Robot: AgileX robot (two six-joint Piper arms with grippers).
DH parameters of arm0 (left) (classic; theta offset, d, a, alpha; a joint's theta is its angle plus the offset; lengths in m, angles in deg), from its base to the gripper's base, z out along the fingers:
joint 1: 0 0.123 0 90
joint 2: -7.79 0 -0.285 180
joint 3: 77.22 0 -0.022 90
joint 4: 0 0.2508 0 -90
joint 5: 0 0 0.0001 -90
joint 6: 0 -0.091 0 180
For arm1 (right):
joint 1: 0 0.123 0 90
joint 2: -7.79 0 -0.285 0
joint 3: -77.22 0 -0.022 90
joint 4: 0 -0.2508 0 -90
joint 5: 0 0 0.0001 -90
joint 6: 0 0.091 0 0
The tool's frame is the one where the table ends.
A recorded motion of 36 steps. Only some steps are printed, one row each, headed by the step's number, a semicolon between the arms.
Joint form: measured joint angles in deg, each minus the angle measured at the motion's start. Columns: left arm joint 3, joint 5, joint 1, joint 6, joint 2, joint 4; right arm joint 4, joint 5, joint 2, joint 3, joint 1, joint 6.
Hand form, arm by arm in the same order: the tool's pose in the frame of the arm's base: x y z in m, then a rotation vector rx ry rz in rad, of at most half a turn. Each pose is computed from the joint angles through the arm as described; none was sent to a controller.
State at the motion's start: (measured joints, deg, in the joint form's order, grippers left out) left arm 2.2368 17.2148 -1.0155 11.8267 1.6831 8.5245; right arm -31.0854 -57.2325 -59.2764 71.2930 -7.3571 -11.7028
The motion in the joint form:
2: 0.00 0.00 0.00 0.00 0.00 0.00; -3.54 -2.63 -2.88 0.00 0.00 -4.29
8: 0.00 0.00 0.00 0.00 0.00 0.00; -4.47 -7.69 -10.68 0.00 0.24 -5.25
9: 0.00 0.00 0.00 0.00 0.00 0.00; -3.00 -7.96 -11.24 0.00 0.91 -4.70
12: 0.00 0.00 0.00 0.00 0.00 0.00; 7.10 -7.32 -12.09 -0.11 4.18 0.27
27: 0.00 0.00 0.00 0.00 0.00 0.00; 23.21 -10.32 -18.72 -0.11 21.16 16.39
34: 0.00 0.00 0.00 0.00 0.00 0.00; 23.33 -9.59 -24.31 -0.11 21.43 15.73
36: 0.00 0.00 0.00 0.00 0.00 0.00; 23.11 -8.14 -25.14 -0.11 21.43 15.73
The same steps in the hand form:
2: 0.0537 0.0031 0.1747 -0.0731 1.7890 -0.0195; 0.2042 0.0187 0.4216 -0.0635 2.2265 0.5429
8: 0.0537 0.0031 0.1747 -0.0731 1.7890 -0.0195; 0.2362 0.0188 0.3886 -0.0765 2.4179 0.6347
9: 0.0537 0.0031 0.1747 -0.0731 1.7890 -0.0195; 0.2381 0.0197 0.3849 -0.0840 2.4448 0.6182
12: 0.0537 0.0031 0.1747 -0.0731 1.7890 -0.0195; 0.2411 0.0201 0.3743 -0.0827 2.5335 0.4568
27: 0.0537 0.0031 0.1747 -0.0731 1.7890 -0.0195; 0.2521 0.0738 0.3368 -0.1812 2.7902 0.2705
34: 0.0537 0.0031 0.1747 -0.0731 1.7890 -0.0195; 0.2719 0.0798 0.3105 -0.2004 2.8734 0.2504
36: 0.0537 0.0031 0.1747 -0.0731 1.7890 -0.0195; 0.2766 0.0812 0.3071 -0.1942 2.8631 0.2564

